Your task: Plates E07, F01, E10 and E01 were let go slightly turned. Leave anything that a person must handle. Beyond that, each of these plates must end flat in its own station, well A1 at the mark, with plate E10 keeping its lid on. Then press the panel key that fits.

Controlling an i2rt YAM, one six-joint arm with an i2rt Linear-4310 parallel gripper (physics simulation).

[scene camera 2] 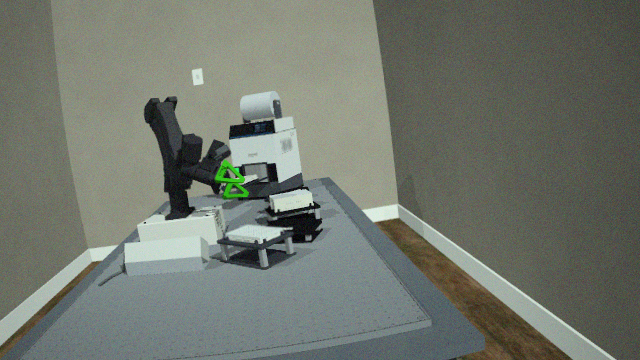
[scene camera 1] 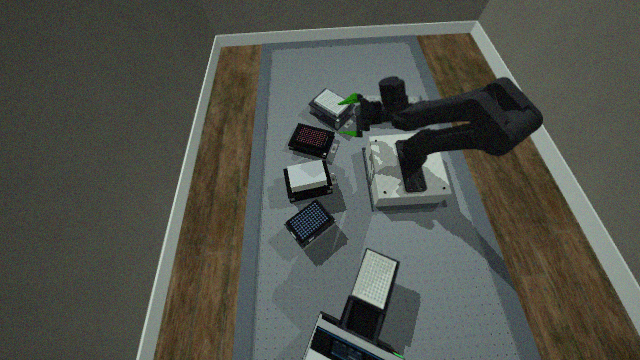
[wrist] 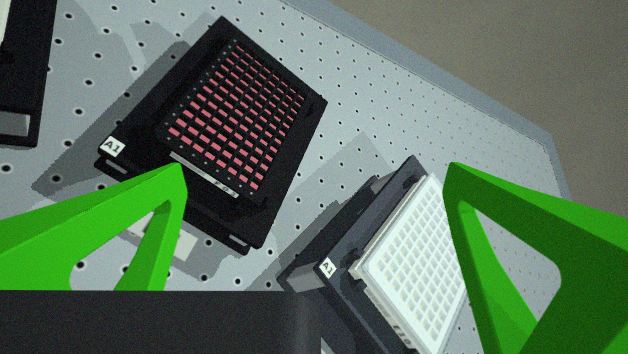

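My gripper [scene camera 1: 348,116] [scene camera 2: 245,186] [wrist: 314,177] is open and empty, above the board on the robot-base side of the two far stations. Plate F01 [scene camera 1: 311,136] [wrist: 237,117], black with pink wells, lies on its black station, looking slightly turned. Plate E10 [scene camera 1: 332,101] [scene camera 2: 256,233] [wrist: 417,265], white with a clear lid on, looks slightly turned on its raised grey station [wrist: 345,245]. A tall white plate [scene camera 1: 306,175] [scene camera 2: 291,201] and a blue-welled plate [scene camera 1: 310,220] sit on stations; their labels are unreadable. A1 marks show beside F01 and E10 in the wrist view.
A white-welled plate [scene camera 1: 376,279] lies on the tray of a white instrument [scene camera 1: 312,352] [scene camera 2: 265,150], which bears a white roll [scene camera 2: 257,106]. The robot's white base [scene camera 1: 410,197] [scene camera 2: 177,230] stands behind the stations. A sloped white box [scene camera 2: 165,255] with a cable sits beside it; its keys are hidden.
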